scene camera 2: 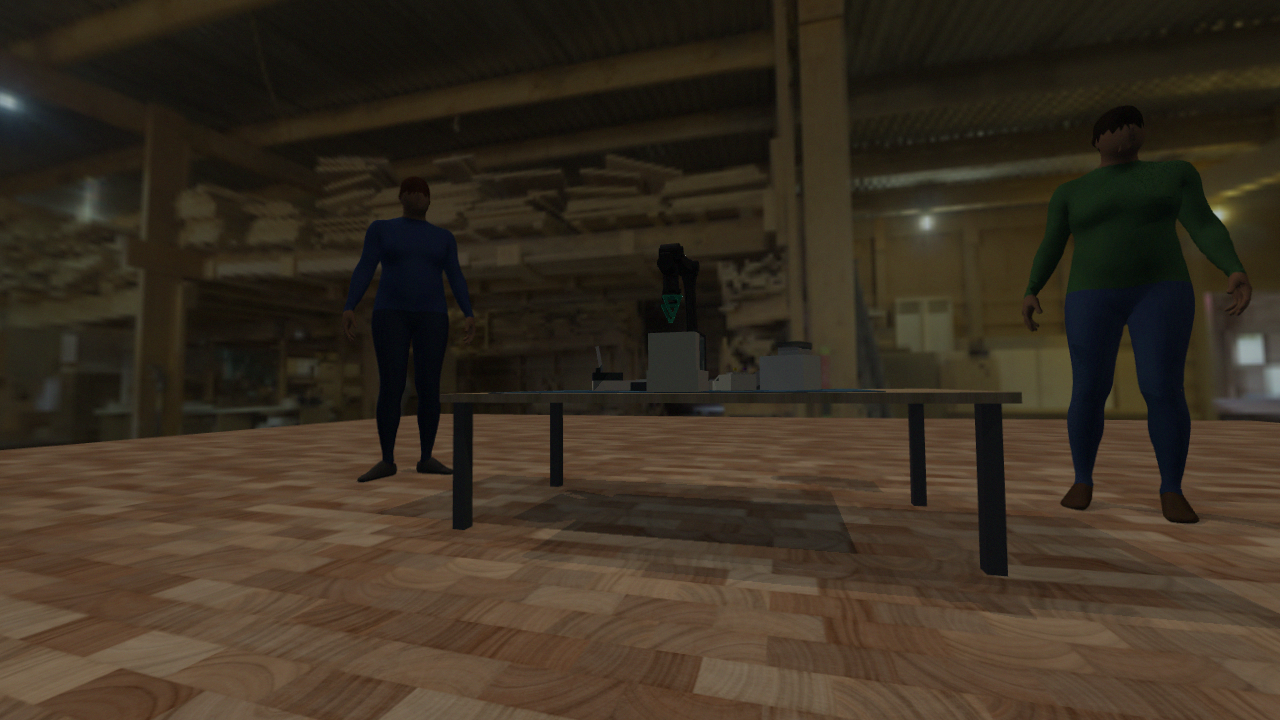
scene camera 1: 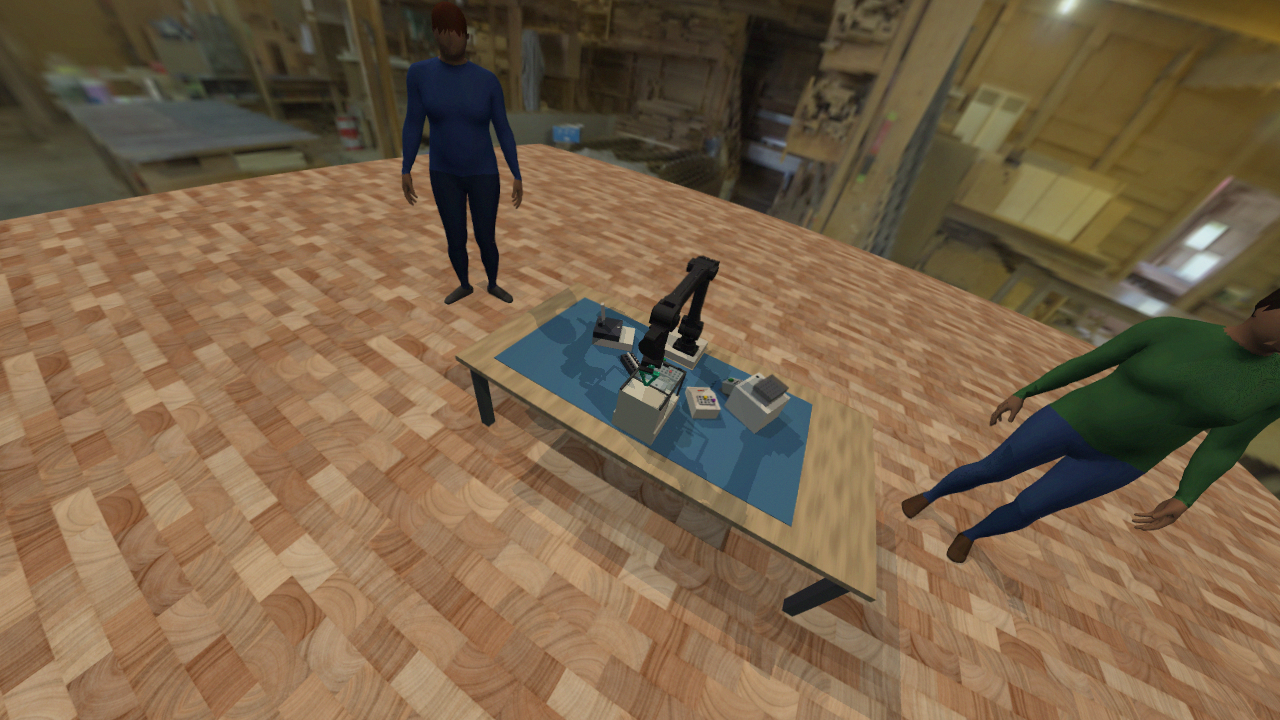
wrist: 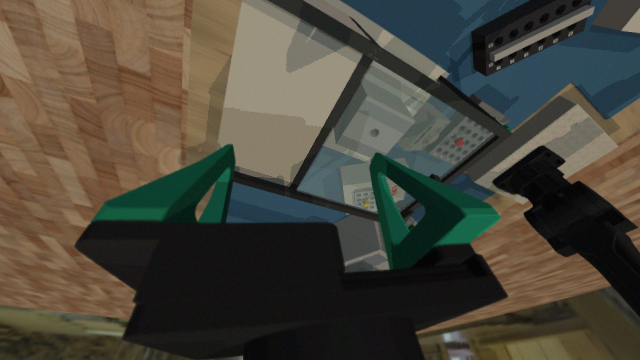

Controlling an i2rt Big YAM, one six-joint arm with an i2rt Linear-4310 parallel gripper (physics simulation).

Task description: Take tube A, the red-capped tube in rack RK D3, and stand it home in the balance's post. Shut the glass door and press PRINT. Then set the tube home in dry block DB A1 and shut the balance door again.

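Where they show: gripper, fingertip midpoint: [scene camera 2: 671, 320] [scene camera 1: 648, 377] [wrist: 307, 156]; arm's base at its link origin: [scene camera 1: 685, 348] [wrist: 524, 170].
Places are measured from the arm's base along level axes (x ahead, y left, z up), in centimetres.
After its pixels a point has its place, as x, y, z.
My gripper [scene camera 1: 648, 377] @[53.6, 0.2, 21.6] [scene camera 2: 671, 318] @[53.6, 0.2, 21.6] [wrist: 307, 156] @[53.6, 0.2, 21.6] is open and empty, with green fingers spread above the balance. The cream balance [scene camera 1: 639, 413] @[60.4, 2.5, 10.0] [scene camera 2: 674, 362] @[60.5, 2.3, 6.1] [wrist: 280, 85] @[56.7, -1.5, 16.5] has a dark-framed top with a crossbar. Its post [wrist: 375, 132] shows through glass in the wrist view, with no tube standing in it. How far the door stands open I cannot tell. A red-capped tube [wrist: 459, 143] stands in a pale rack [wrist: 446, 158], also seen through glass; the hole's label is not readable. The PRINT button and dry block DB A1 cannot be made out for certain.
A white block with a hole grid and a yellow cap [wrist: 366, 203] stands beside the balance. A black numbered holder [wrist: 481, 52] @[30.7, -11.5, -1.4] lies on its other side. A white box with a dark lid [scene camera 1: 758, 407] @[28.0, 41.6, 9.1] and a dark-and-white device [scene camera 1: 614, 332] @[17.9, -32.6, 4.1] stand farther off. Two people stand beyond the table.
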